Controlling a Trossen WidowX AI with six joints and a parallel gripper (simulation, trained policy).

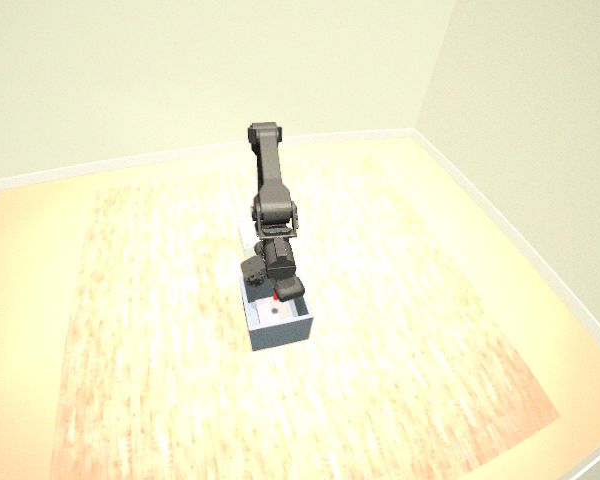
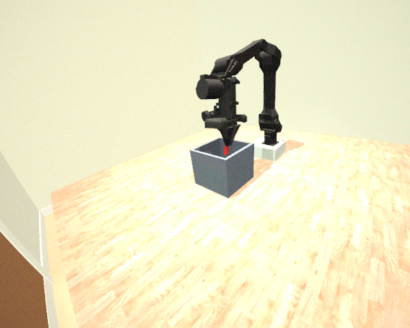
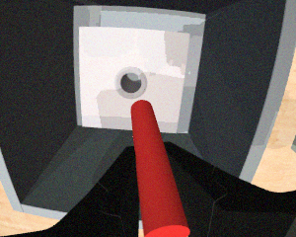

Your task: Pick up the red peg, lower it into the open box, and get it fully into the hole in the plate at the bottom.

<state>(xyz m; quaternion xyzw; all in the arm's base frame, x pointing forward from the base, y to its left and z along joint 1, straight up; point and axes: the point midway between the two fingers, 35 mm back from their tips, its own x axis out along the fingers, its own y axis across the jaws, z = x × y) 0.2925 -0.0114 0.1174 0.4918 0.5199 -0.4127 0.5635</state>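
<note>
Now: the red peg 1 cm to the right of my gripper tip and 1 cm above it. Also, from my gripper tip: plate 2 cm ahead, 2 cm to the right, 9 cm below.
</note>
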